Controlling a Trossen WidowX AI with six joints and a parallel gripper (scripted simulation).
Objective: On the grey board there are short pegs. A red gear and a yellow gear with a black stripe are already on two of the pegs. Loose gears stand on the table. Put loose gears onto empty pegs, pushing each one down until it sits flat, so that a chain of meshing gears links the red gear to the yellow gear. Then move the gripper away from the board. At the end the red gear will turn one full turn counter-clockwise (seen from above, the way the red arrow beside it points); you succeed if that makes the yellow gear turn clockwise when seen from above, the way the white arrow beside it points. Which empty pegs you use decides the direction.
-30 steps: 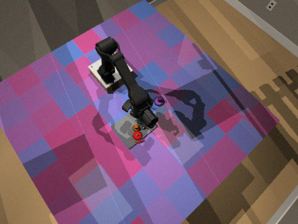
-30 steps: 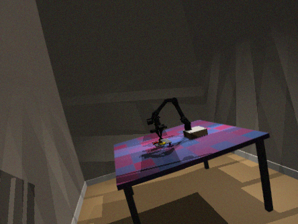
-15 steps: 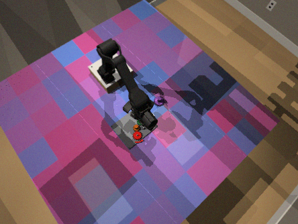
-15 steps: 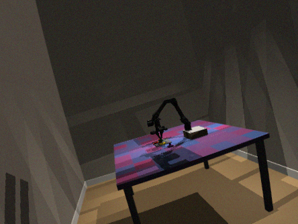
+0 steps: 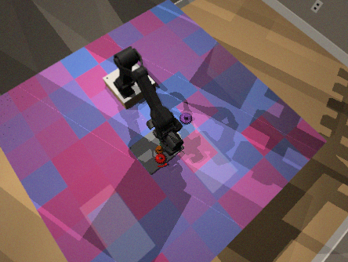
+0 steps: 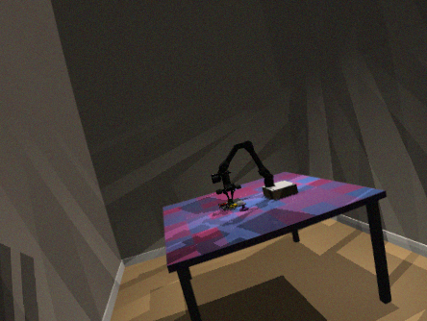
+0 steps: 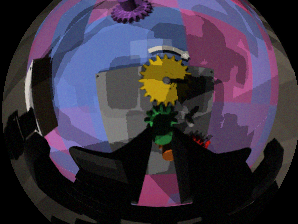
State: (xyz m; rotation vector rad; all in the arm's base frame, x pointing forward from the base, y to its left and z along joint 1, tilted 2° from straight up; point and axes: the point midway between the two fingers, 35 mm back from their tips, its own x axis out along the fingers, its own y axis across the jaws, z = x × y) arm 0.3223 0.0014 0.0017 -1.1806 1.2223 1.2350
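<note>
Right now my gripper tip is 10 mm short of the orange gear, 40 mm to the left of it and 20 mm above it. From my gripper tip the other things lie so: grey board (40 mm to the right, 40 mm below); yellow gear (50 mm to the left, 30 mm below); green gear (10 mm below).
</note>
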